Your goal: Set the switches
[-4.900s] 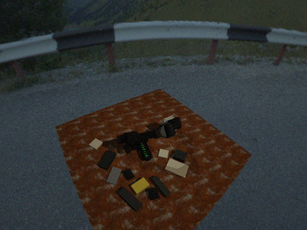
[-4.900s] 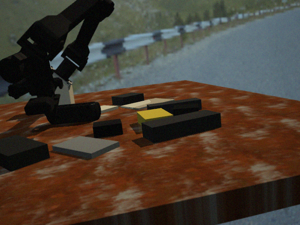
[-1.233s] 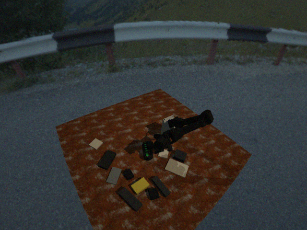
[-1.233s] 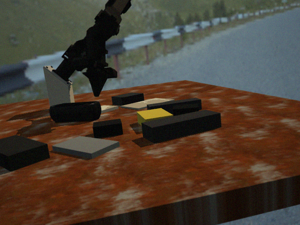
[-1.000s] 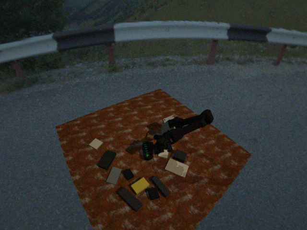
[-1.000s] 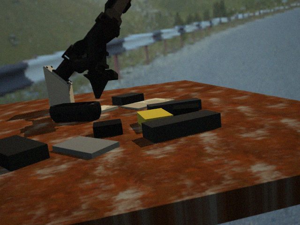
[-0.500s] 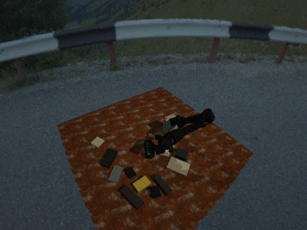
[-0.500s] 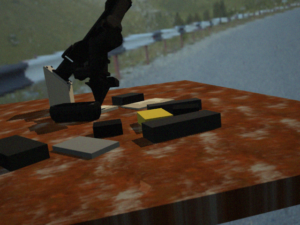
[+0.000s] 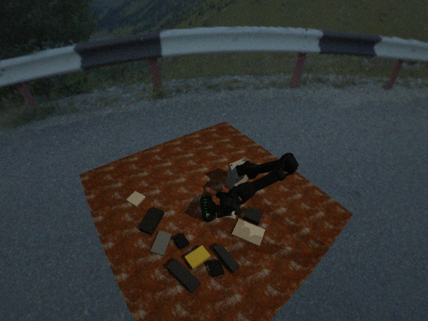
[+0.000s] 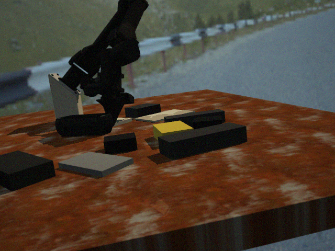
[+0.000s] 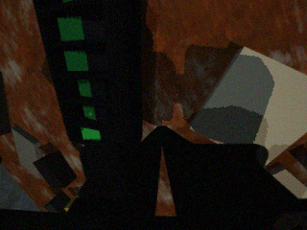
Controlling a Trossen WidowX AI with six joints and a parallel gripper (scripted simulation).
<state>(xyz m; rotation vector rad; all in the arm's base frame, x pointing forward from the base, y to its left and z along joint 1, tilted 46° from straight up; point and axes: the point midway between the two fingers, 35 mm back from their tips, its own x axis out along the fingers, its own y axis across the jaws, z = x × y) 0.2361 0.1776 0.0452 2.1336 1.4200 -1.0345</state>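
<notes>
Right now my gripper tip is 80 mm past the cream tile. From my gripper tip the other things lie so: cream plate (100 mm behind, 160 mm to the left, 10 mm below); grey plate (330 mm ahead); yellow block (210 mm ahead, 150 mm to the left, 10 mm above).
</notes>
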